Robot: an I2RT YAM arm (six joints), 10 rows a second.
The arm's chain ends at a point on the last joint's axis. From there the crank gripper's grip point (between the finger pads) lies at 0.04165 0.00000 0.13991 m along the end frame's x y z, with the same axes.
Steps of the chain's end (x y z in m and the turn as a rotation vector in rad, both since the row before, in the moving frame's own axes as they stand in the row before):
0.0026, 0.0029, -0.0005, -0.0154, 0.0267, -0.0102
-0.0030, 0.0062, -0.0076, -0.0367, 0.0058, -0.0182
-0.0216, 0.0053, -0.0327, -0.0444, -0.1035, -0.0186
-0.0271, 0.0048, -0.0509, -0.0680, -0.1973, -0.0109
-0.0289, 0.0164, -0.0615, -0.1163, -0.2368, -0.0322
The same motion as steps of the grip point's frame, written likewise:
0.0063, 0.0046, -0.0017, -0.0154, 0.0267, -0.0102
-0.0021, 0.0106, -0.0079, -0.0367, 0.0058, -0.0182
-0.0362, 0.0110, -0.0293, -0.0444, -0.1035, -0.0186
-0.0553, 0.0142, -0.0458, -0.0680, -0.1973, -0.0109
-0.0626, 0.0323, -0.0565, -0.1163, -0.2368, -0.0322

